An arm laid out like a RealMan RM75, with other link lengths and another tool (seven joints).
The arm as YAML. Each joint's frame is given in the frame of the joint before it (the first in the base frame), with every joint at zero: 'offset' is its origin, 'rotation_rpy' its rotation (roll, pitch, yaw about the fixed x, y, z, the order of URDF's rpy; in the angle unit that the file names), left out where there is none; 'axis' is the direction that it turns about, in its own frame. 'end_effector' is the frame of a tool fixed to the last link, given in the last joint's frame.
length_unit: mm
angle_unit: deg
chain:
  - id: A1
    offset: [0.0, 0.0, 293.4]
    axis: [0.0, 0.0, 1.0]
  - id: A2
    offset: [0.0, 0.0, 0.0]
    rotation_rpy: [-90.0, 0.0, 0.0]
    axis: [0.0, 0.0, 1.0]
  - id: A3
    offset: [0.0, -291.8, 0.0]
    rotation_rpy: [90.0, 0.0, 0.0]
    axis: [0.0, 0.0, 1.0]
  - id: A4
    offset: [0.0, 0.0, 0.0]
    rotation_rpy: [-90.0, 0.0, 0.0]
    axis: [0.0, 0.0, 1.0]
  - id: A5
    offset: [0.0, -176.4, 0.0]
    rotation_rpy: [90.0, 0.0, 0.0]
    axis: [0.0, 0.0, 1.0]
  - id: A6
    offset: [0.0, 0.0, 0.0]
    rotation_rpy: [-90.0, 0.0, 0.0]
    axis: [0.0, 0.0, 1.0]
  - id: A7
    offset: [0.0, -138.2, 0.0]
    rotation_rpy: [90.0, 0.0, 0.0]
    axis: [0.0, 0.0, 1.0]
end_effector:
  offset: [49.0, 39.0, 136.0]
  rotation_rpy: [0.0, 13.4, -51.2]
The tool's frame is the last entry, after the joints.
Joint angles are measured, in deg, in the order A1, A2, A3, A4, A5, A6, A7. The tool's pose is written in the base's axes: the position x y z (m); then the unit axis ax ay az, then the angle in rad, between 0 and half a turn. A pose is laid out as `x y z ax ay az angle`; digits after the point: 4 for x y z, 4 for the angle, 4 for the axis.
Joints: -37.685, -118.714, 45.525, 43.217, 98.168, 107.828, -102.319
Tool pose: -0.0360 0.3100 0.0118 0.6895 0.6130 0.3857 2.8207
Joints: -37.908, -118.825, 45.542, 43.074, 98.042, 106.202, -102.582
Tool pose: -0.0351 0.3177 0.0100 0.6840 0.6164 0.3902 2.8397
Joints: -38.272, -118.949, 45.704, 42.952, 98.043, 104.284, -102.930
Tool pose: -0.0339 0.3263 0.0070 0.6788 0.6202 0.3931 2.8617
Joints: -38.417, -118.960, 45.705, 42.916, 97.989, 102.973, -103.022
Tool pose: -0.0339 0.3327 0.0060 0.6752 0.6218 0.3967 2.8798
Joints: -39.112, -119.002, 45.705, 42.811, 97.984, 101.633, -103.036
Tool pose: -0.0308 0.3392 0.0046 0.6748 0.6204 0.3997 2.8941
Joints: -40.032, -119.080, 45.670, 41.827, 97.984, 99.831, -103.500
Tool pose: -0.0276 0.3484 0.0019 0.6675 0.6268 0.4020 2.9052
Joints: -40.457, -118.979, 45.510, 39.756, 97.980, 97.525, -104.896
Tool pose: -0.0303 0.3615 -0.0014 0.6457 0.6487 0.4030 2.9193
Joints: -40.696, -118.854, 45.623, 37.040, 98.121, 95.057, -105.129
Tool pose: -0.0363 0.3726 -0.0080 0.6262 0.6680 0.4021 2.9380
